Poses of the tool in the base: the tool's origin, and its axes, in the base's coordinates. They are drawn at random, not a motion.
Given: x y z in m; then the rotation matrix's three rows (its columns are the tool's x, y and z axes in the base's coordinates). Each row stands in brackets.
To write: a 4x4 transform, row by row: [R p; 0 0 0 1], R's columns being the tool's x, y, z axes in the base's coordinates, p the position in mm. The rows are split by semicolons. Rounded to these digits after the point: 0 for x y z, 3 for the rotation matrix.
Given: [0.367 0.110 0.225], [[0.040 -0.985 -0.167], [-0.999 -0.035 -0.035], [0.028 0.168 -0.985]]
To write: 0.040 -0.985 -0.167 367; -0.999 -0.035 -0.035 110; 0.028 0.168 -0.985 225; 0 0 0 1
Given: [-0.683 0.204 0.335], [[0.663 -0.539 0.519], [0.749 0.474 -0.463], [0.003 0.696 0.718]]
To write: 0.663 -0.539 0.519 -683; 0.749 0.474 -0.463 204; 0.003 0.696 0.718 335; 0 0 0 1
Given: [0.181 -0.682 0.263], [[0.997 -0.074 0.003], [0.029 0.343 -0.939], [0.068 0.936 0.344]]
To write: 0.997 -0.074 0.003 181; 0.029 0.343 -0.939 -682; 0.068 0.936 0.344 263; 0 0 0 1
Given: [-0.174 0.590 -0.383], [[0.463 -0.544 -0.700], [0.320 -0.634 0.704], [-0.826 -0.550 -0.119]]
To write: 0.463 -0.544 -0.700 -174; 0.320 -0.634 0.704 590; -0.826 -0.550 -0.119 -383; 0 0 0 1
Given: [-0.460 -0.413 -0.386], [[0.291 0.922 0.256], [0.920 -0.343 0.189], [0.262 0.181 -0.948]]
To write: 0.291 0.922 0.256 -460; 0.920 -0.343 0.189 -413; 0.262 0.181 -0.948 -386; 0 0 0 1
